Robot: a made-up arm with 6 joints.
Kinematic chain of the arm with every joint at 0, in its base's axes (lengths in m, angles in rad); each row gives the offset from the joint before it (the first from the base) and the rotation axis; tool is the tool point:
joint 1: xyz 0 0 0.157 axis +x
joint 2: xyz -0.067 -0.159 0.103 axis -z
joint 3: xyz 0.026 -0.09 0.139 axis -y
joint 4: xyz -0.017 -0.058 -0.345 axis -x
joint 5: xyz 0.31 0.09 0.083 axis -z
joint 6: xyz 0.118 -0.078 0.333 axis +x
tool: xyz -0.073 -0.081 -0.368
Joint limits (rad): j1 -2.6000..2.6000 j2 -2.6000..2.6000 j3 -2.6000..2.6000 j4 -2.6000..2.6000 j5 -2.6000..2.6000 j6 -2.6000..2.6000
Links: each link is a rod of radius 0.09 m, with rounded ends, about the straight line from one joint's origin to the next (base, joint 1, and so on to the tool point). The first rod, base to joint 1, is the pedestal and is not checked.
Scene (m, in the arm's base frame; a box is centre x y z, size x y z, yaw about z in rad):
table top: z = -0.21
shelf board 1: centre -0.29 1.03 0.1 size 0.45 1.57 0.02 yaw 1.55
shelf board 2: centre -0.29 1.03 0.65 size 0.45 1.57 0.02 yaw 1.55
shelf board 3: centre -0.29 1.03 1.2 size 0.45 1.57 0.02 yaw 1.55
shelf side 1: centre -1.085 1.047 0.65 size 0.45 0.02 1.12 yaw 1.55
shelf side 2: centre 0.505 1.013 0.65 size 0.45 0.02 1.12 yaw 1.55
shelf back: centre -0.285 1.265 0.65 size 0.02 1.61 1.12 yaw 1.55
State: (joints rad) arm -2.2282 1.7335 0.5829 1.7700 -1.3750 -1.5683
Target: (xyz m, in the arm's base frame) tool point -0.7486 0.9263 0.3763
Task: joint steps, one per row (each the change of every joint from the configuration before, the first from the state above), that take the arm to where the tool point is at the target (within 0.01 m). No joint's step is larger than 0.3 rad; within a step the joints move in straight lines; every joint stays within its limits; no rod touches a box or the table.
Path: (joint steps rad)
1: 0.1186 0.1335 -0.1366 0.0580 0.2546 0.2314
2: 0.1186 0.1334 -0.1365 0.0580 0.2546 0.2313
3: 0.1186 0.1335 -0.1366 0.0580 0.2546 0.2314
4: 0.1186 0.1335 -0.1365 0.0580 0.2546 0.2313
5: -0.2115 0.0831 0.0944 -0.0183 -0.2323 -0.0294
6: -0.2116 0.0832 0.0944 -0.0183 -0.2322 -0.0293
7: -0.2115 0.0831 0.0945 -0.0182 -0.2323 -0.0294
8: -0.2116 0.0832 0.0944 -0.0183 -0.2322 -0.0294
9: 0.0211 -0.0493 0.1770 0.0223 -0.1153 -0.2832
10: 0.0211 -0.0493 0.1769 0.0223 -0.1152 -0.2833

